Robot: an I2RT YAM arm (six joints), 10 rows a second.
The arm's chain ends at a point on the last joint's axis. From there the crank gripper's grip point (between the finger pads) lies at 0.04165 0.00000 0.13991 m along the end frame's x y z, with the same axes.
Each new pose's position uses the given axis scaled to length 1; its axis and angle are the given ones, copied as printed.
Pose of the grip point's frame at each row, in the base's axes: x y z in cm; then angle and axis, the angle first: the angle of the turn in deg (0 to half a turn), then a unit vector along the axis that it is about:
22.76, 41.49, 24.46, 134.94, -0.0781, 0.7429, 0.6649
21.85, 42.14, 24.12, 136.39, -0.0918, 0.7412, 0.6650
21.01, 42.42, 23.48, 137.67, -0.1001, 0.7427, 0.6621
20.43, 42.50, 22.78, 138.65, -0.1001, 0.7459, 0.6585
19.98, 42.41, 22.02, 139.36, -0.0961, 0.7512, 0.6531
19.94, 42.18, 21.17, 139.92, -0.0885, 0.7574, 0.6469
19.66, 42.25, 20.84, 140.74, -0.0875, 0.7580, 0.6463
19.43, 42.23, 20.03, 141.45, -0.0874, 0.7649, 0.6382
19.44, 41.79, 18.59, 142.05, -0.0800, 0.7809, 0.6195
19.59, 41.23, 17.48, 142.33, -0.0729, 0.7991, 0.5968
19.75, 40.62, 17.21, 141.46, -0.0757, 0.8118, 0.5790
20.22, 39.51, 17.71, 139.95, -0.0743, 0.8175, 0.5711
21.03, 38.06, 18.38, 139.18, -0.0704, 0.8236, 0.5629
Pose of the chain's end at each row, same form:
19.54, 27.38, 26.35, 134.94, -0.0781, 0.7429, 0.6649
19.12, 27.94, 26.15, 136.39, -0.0918, 0.7412, 0.6650
18.63, 28.19, 25.72, 137.67, -0.1001, 0.7427, 0.6621
18.20, 28.28, 25.19, 138.65, -0.1001, 0.7459, 0.6585
17.77, 28.22, 24.64, 139.36, -0.0961, 0.7512, 0.6531
17.66, 28.04, 23.99, 139.92, -0.0885, 0.7574, 0.6469
17.52, 28.10, 23.72, 140.74, -0.0875, 0.7580, 0.6463
17.35, 28.14, 23.22, 141.45, -0.0874, 0.7649, 0.6382
17.20, 27.87, 22.39, 142.05, -0.0800, 0.7809, 0.6195
17.11, 27.57, 21.99, 142.33, -0.0729, 0.7991, 0.5968
16.98, 27.19, 22.23, 141.46, -0.0757, 0.8118, 0.5790
17.06, 26.22, 22.87, 139.95, -0.0743, 0.8175, 0.5711
17.59, 24.91, 23.71, 139.18, -0.0704, 0.8236, 0.5629

